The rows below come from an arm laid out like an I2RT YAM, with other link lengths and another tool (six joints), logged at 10 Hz.
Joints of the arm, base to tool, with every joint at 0 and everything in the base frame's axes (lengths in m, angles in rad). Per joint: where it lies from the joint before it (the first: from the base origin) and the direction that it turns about. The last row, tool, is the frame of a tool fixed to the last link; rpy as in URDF.
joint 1: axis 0 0 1 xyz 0 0 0.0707
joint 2: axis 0 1 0 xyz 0.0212 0.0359 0.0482
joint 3: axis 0 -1 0 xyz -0.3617 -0.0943 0
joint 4: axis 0 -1 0 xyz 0.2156 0.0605 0.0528
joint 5: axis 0 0 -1 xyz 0.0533 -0.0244 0.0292
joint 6: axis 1 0 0 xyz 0.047 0 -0.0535
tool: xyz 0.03 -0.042 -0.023 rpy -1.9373 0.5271 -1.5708
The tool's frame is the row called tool.
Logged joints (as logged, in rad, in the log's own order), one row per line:
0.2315, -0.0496, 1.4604, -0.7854, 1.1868, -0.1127
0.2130, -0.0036, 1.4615, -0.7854, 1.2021, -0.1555
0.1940, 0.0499, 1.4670, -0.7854, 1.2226, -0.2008
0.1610, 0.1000, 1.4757, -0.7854, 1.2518, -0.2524
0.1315, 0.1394, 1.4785, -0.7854, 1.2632, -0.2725
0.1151, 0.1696, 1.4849, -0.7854, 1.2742, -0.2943
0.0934, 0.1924, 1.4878, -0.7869, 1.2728, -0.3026
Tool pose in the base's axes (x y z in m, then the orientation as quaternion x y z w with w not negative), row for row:
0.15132, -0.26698, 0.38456, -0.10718, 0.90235, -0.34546, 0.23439
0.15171, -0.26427, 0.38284, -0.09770, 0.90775, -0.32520, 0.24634
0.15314, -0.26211, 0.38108, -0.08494, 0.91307, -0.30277, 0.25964
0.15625, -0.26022, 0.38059, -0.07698, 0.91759, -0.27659, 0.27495
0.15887, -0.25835, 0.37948, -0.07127, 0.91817, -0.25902, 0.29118
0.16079, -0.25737, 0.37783, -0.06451, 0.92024, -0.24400, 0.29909
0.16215, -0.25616, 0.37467, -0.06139, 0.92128, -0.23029, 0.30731
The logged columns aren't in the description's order. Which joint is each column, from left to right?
Columns, left to right: joint 5, joint 6, joint 2, joint 1, joint 3, joint 4.
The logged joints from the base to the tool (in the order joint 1, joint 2, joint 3, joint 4, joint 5, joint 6), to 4 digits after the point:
-0.7854, 1.4604, 1.1868, -0.1127, 0.2315, -0.0496
-0.7854, 1.4615, 1.2021, -0.1555, 0.2130, -0.0036
-0.7854, 1.4670, 1.2226, -0.2008, 0.1940, 0.0499
-0.7854, 1.4757, 1.2518, -0.2524, 0.1610, 0.1000
-0.7854, 1.4785, 1.2632, -0.2725, 0.1315, 0.1394
-0.7854, 1.4849, 1.2742, -0.2943, 0.1151, 0.1696
-0.7869, 1.4878, 1.2728, -0.3026, 0.0934, 0.1924

